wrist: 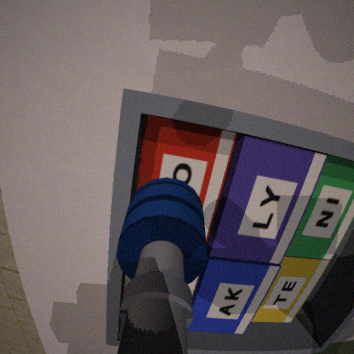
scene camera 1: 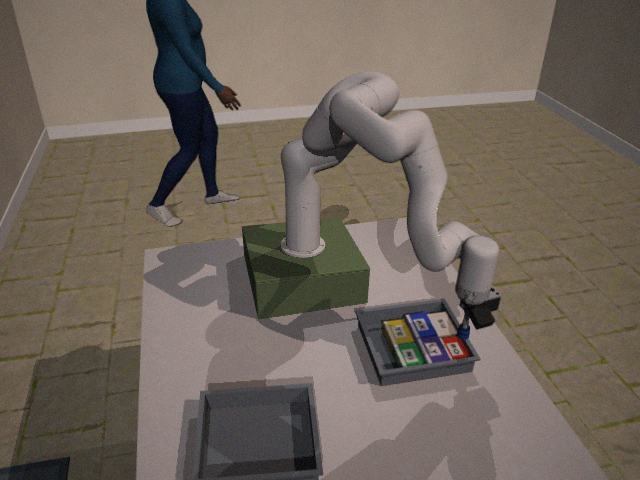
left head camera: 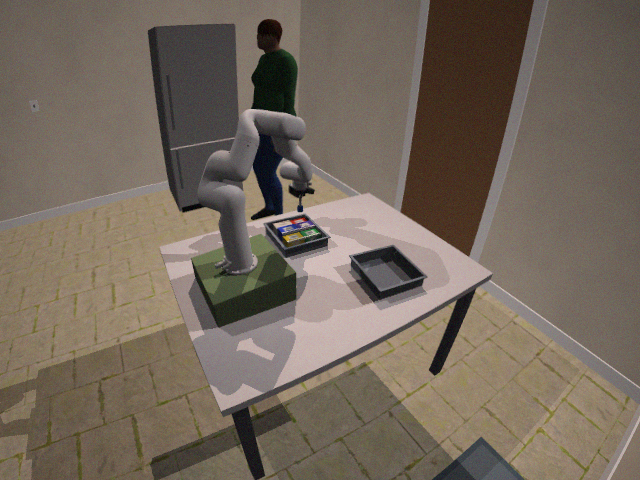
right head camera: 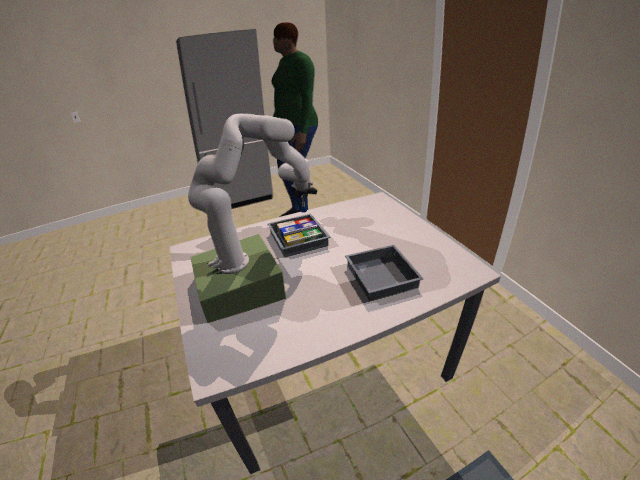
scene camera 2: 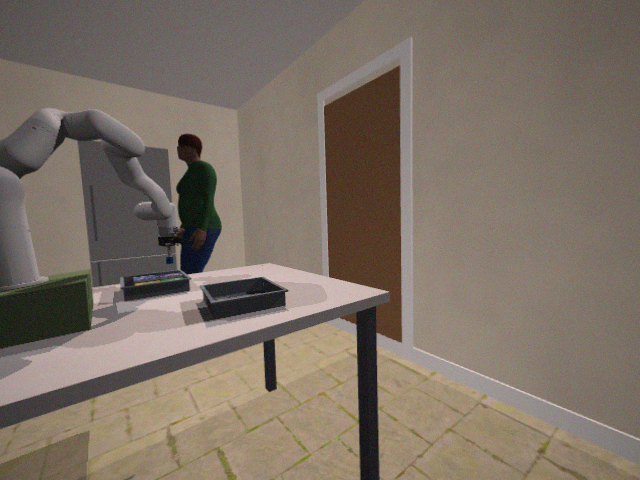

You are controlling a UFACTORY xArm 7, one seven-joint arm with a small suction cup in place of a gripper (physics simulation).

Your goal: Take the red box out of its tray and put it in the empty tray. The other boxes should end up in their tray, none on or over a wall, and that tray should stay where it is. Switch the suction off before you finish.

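Places are measured from the arm's base along level axes (x up, y back, z right), in millimetres.
Pixels of known places: hand, its tool point: (wrist: 165,211) (scene camera 1: 462,335) (left head camera: 300,210) (right head camera: 303,211) (scene camera 2: 170,263); arm's base, origin of its link: (scene camera 1: 302,246) (left head camera: 240,264) (right head camera: 233,263) (scene camera 2: 15,286).
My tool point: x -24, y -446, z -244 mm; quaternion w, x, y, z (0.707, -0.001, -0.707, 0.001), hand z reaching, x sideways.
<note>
For each thing: its middle in the pictures, then the offset to it from my tool point. Level surfaces: height alone.
- filled tray, middle of its body: (wrist: 258,258) (scene camera 1: 413,340) (left head camera: 295,234) (right head camera: 297,234) (scene camera 2: 155,283) dx -64, dy +81, dz +79 mm
- red box, middle of its body: (wrist: 178,179) (scene camera 1: 453,354) dx -69, dy +10, dz +6 mm
- purple box, middle of its body: (wrist: 254,194) (scene camera 1: 432,355) (left head camera: 304,228) (right head camera: 307,228) (scene camera 2: 171,280) dx -63, dy +19, dz +63 mm
- white box, middle of its body: (scene camera 1: 441,329) (left head camera: 283,227) (right head camera: 287,228) dx -66, dy +95, dz -7 mm
- empty tray, middle of its body: (scene camera 1: 257,437) (scene camera 2: 242,295) (right head camera: 382,271) (left head camera: 386,270) dx -64, dy -59, dz +518 mm
- table, height of its surface: dx -89 mm
My gripper, a blue suction cup (left head camera: 299,208) (right head camera: 303,209) (scene camera 1: 463,332) (scene camera 2: 169,260) (wrist: 162,220), hangs with nothing on it above the outer end of the filled tray (left head camera: 307,250) (scene camera 1: 429,372) (scene camera 2: 155,290) (wrist: 118,170). The red box (scene camera 1: 455,348) (wrist: 152,155) lies flat in that tray's corner, beside the purple box (scene camera 1: 434,349) (wrist: 270,150) and the white box (scene camera 1: 442,323). Blue (scene camera 1: 419,324) (wrist: 205,300), green (scene camera 1: 409,354) and yellow (scene camera 1: 397,331) boxes lie there too. In the wrist view the cup hides part of the red box. The empty tray (left head camera: 403,288) (scene camera 1: 258,395) (scene camera 2: 245,305) stands apart.
The arm's green base block (left head camera: 258,294) (scene camera 1: 315,294) stands on the table (left head camera: 330,330) near the filled tray. Inside that tray, a strip beside the yellow and green boxes is bare. A person in green (left head camera: 276,77) stands beyond the table, and one in blue (scene camera 1: 178,67) behind the base.
</note>
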